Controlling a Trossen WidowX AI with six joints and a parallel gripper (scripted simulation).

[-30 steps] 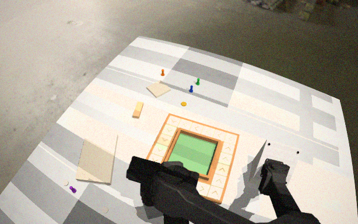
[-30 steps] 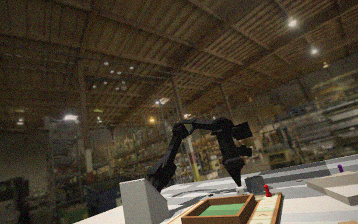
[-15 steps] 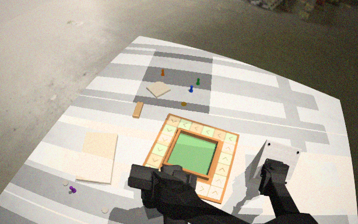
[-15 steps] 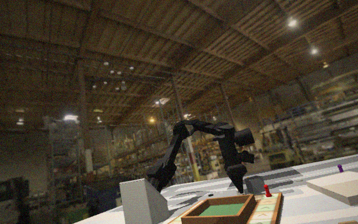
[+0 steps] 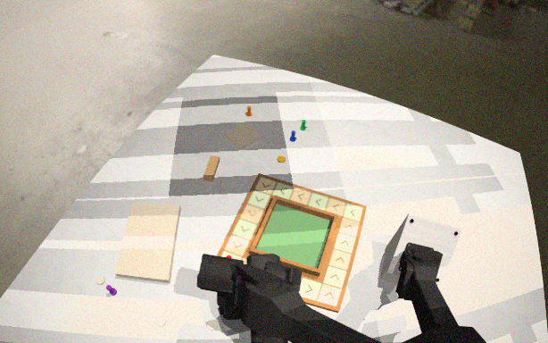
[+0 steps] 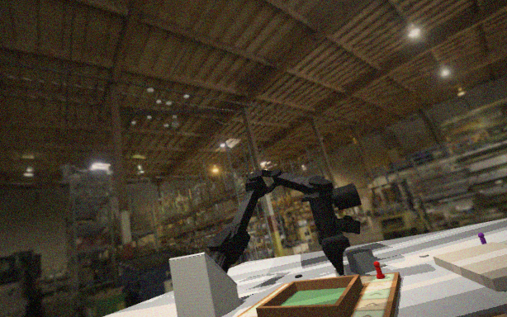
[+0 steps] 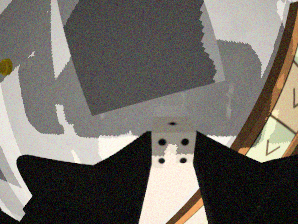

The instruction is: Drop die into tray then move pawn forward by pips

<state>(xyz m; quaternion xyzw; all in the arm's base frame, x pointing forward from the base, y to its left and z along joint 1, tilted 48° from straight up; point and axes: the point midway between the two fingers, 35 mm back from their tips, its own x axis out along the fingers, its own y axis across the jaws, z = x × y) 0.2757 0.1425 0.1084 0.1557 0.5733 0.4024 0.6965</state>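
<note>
My gripper tip is now 11 cm short of the red pawn, 8 cm to the left of it and 2 cm below it. The rest, counted from my gripper tip: grey block 5 cm ahead, 4 cm to the left, 2 cm above; then white die right at my gripper tip; then green dice tray 19 cm to the right, 1 cm behind.
</note>
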